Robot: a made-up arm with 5 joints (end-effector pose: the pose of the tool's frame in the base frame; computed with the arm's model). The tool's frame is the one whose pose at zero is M. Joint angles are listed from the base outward.
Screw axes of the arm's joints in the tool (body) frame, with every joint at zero. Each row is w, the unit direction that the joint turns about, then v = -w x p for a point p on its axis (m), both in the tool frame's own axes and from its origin. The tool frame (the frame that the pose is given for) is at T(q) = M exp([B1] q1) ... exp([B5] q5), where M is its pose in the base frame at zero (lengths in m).
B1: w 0 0 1 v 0.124 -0.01 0
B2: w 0 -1 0 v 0.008 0 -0.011
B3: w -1 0 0 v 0 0.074 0.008
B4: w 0 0 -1 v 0.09 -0.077 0
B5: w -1 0 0 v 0 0.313 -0.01
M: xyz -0.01 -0.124 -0.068 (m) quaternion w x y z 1 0 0 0
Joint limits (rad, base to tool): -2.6..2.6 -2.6..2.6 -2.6..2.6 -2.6..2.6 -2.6..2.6
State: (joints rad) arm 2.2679 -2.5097 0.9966 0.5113 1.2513
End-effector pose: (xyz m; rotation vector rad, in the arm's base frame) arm 0.3134 -0.1630 0.1072 1.3343 0.6602 -0.9309
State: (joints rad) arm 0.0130 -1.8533 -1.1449 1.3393 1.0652
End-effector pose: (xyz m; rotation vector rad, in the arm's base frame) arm -0.2720 -0.0694 -0.2708 -0.6493 2.9571 -0.5932
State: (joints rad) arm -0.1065 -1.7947 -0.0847 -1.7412 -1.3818
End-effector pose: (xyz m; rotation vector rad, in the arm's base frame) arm -0.2776 -0.0563 -0.1226 -2.3596 -1.8818 -0.1400
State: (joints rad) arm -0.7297 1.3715 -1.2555 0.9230 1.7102
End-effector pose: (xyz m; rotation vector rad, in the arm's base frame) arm 0.2379 0.0358 0.1830 -0.4178 -0.3142 -1.0345
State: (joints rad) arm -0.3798 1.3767 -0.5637 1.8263 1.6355
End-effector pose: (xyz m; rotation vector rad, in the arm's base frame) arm 0.3891 -0.3724 0.1187 0.0595 0.4578 -1.3739
